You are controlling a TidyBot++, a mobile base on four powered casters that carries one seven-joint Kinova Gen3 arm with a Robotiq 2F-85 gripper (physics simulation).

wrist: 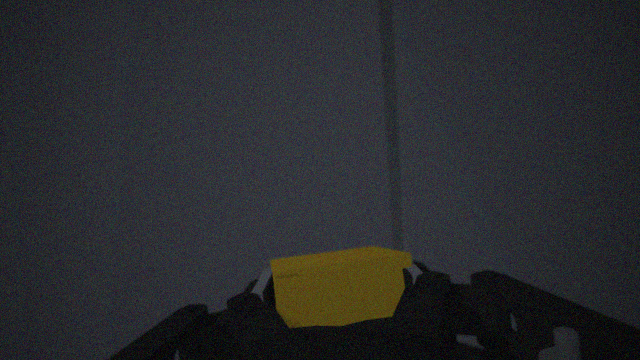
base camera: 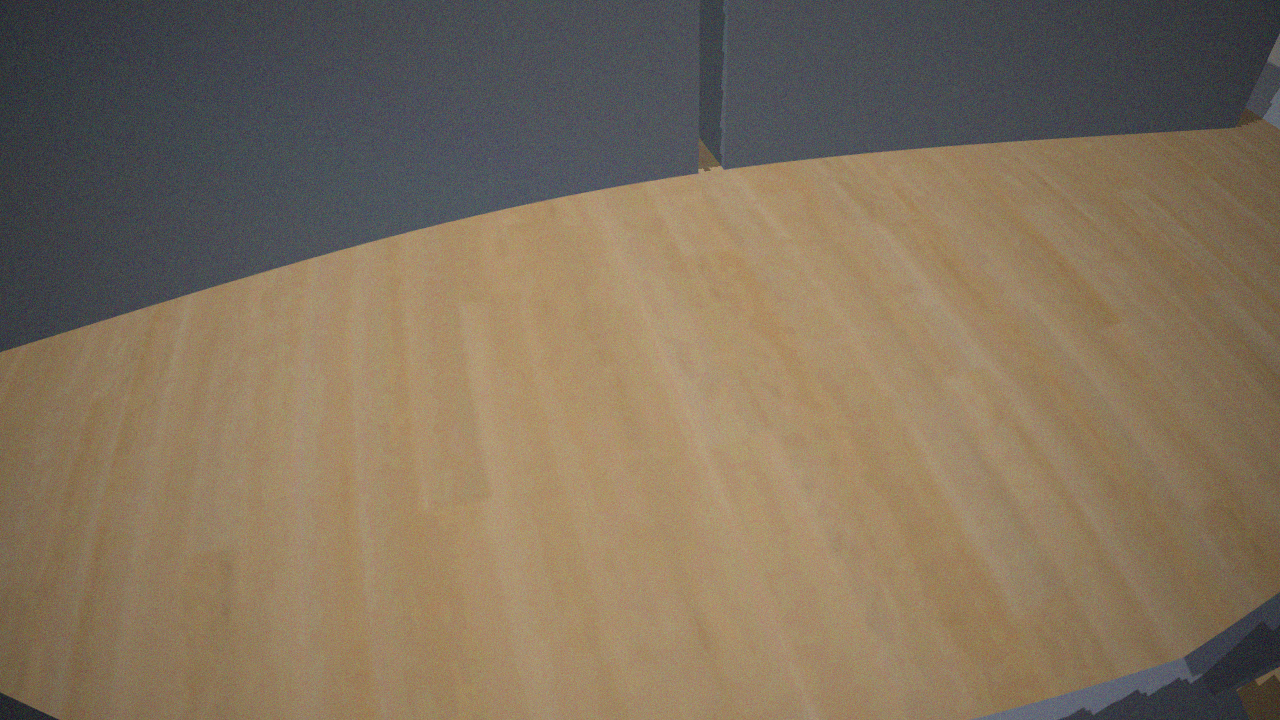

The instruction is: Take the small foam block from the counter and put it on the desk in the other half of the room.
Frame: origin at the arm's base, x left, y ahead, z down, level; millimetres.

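Seen in the pictures: gripper, fingertip midpoint: (wrist: 336, 279).
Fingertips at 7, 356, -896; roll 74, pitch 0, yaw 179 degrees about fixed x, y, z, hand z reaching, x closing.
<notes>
A point is followed by its place in that frame, as x, y, z.
The small foam block (wrist: 341, 290) {4, 324, -913} is yellow and sits between the fingertips at the bottom middle of the wrist view. My gripper (wrist: 336, 279) {7, 356, -896} is shut on it, with one dark finger on each side. The block is held up in front of a dark grey upright surface. The gripper does not show in the base camera view. Neither the counter nor the desk can be made out in either view.
Tall dark grey panels (base camera: 358, 107) {189, 613, 264} (base camera: 975, 71) {-393, 741, 303} stand across the back in the base camera view, with a narrow gap between them. Light wood floor (base camera: 626, 402) {-10, 409, 396} stretches up to them. Part of the robot's base shows at the lower right corner.
</notes>
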